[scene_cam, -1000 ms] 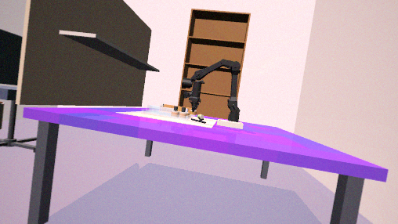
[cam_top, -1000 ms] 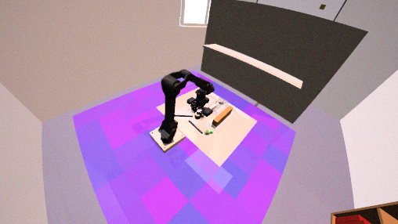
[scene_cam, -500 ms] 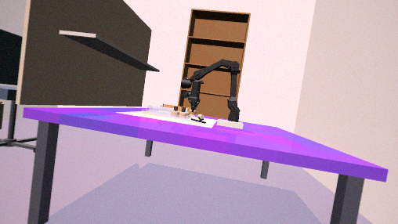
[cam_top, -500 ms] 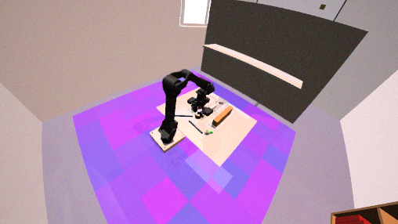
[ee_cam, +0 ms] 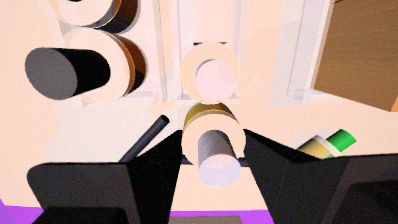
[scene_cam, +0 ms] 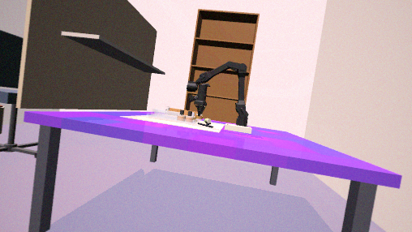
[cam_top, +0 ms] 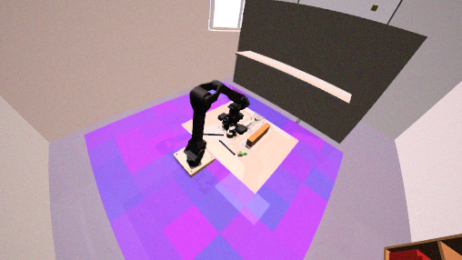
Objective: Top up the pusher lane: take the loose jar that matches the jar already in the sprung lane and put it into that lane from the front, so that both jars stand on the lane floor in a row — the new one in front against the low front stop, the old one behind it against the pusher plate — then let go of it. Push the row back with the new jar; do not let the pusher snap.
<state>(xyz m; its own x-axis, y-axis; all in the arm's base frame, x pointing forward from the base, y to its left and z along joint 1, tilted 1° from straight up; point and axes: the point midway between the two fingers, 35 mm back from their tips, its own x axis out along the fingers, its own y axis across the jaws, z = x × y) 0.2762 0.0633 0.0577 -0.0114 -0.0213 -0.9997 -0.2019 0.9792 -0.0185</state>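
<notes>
Now: the cream mat 11 cm ahead of my gripper tip and 5 cm below it.
</notes>
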